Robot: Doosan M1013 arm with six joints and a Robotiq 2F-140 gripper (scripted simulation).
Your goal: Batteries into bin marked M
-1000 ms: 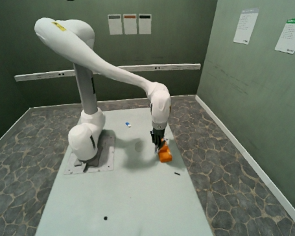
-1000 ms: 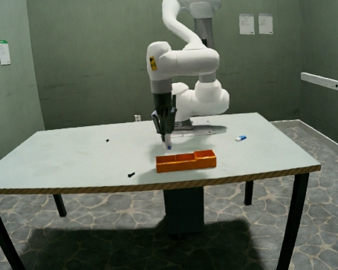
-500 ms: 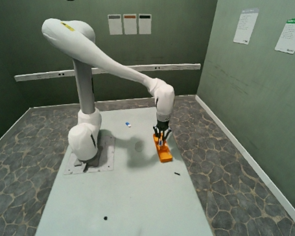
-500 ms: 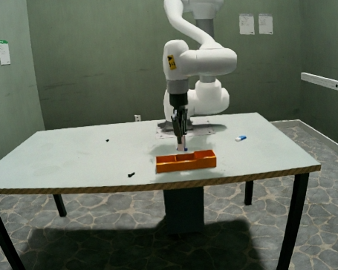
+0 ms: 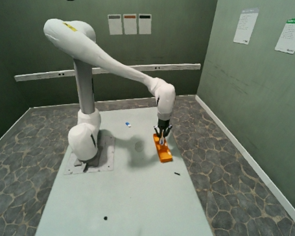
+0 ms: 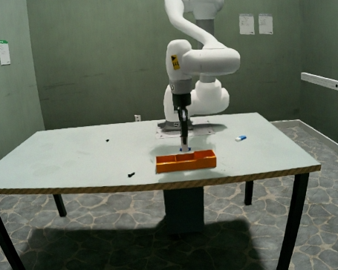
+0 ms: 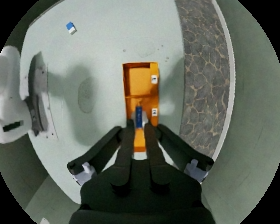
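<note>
The orange bin is 1 cm ahead of my hand and 8 cm below it. From my hand the other things lie so: black dot-like piece: 35 cm behind, 47 cm to the right, 10 cm below; white object: 28 cm behind, 28 cm to the left, 9 cm below.
</note>
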